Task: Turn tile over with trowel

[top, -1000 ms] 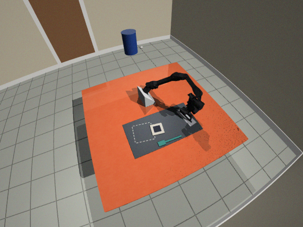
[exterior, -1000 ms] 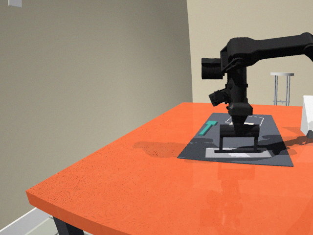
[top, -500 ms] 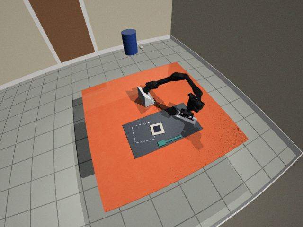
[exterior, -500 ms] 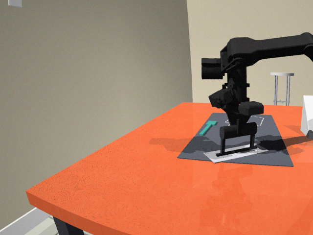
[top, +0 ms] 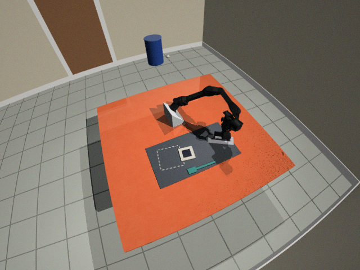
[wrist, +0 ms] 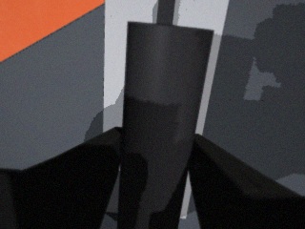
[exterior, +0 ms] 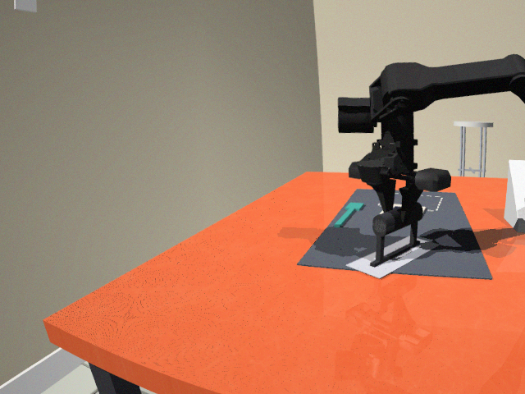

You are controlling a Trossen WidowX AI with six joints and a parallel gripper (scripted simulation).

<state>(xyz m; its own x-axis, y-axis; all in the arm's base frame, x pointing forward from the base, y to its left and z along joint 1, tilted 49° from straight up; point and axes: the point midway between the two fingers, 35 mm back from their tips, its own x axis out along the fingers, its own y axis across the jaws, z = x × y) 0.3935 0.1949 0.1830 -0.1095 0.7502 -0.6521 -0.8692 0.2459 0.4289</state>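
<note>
The trowel lies 2 cm behind my gripper tip, 3 cm to the right of it and 3 cm below it. Round my gripper tip: dark grey mat: 1 cm ahead, 25 cm to the right, 8 cm below; then tile: 1 cm ahead, 30 cm to the right, 6 cm below; then teal flat tool: 14 cm ahead, 27 cm to the right, 6 cm below.
</note>
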